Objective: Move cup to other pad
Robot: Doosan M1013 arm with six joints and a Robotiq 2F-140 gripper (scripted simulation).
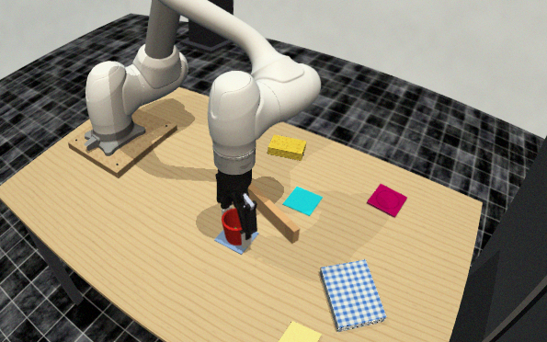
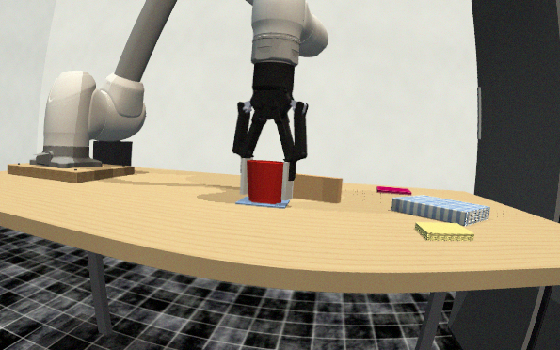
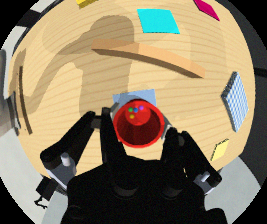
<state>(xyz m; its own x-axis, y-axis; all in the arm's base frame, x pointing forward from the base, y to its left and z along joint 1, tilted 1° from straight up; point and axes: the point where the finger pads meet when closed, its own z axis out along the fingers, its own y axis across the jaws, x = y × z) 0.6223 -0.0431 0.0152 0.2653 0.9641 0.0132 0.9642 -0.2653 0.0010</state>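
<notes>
The red cup is 2 cm below my hand. Also, from my hand: green marble (2 cm below, 1 cm to the left, 1 cm behind); light blue pad (5 cm below); wooden rail (11 cm to the left, 3 cm ahead, 2 cm below).
</notes>
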